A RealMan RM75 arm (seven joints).
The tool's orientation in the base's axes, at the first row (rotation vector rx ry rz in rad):
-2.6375 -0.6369 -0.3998
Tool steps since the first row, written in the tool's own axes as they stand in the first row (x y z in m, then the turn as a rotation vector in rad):
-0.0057 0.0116 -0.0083 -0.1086 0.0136 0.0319
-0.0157 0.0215 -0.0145 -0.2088 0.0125 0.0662
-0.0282 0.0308 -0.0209 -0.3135 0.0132 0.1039
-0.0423 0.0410 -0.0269 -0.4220 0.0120 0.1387
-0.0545 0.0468 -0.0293 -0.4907 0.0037 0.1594
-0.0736 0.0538 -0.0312 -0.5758 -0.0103 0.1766
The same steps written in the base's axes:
-0.0007 -0.0153 0.0017 -0.0806 -0.0376 -0.0713
-0.0056 -0.0298 0.0005 -0.1607 -0.0590 -0.1372
-0.0129 -0.0449 -0.0012 -0.2432 -0.0820 -0.2083
-0.0211 -0.0611 -0.0042 -0.3304 -0.1062 -0.2776
-0.0291 -0.0714 -0.0082 -0.3895 -0.1159 -0.3180
-0.0424 -0.0851 -0.0156 -0.4660 -0.1286 -0.3594

